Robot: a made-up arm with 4 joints.
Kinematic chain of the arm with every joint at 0, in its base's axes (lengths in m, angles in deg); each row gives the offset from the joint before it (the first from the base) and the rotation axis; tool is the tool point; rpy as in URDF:
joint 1: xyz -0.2 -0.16 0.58 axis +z
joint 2: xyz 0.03 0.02 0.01 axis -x
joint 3: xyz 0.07 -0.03 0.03 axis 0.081 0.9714 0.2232
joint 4: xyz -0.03 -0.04 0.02 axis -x
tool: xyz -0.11 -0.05 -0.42 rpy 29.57 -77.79 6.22
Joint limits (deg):
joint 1: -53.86..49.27
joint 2: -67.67..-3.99
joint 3: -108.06..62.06
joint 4: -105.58..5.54
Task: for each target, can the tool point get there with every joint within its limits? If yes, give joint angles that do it. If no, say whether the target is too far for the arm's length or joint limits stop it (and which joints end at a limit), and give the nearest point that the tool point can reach.
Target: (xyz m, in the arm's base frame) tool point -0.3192 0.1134 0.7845
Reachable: yes | joints 8.42 -37.57 15.09 -82.01
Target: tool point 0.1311 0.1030 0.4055
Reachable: yes | joints 5.75 -21.02 -61.39 -41.82
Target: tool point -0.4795 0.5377 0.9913
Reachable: no: too far | nearest point -0.3086 0.2141 0.7800 | short by 0.423 m
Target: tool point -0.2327 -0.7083 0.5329
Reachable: no: joint limits stop it (at a limit: joint 1, joint 2, joint 3, joint 4) | nearest point -0.1371 -0.6774 0.5374 | short by 0.101 m
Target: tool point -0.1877 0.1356 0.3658
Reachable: yes | joints -5.76 -28.90 -3.39 -35.43
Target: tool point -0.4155 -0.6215 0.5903
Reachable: no: joint limits stop it (at a limit: joint 2, joint 3, joint 4) | nearest point -0.3437 -0.4678 0.5056 | short by 0.190 m
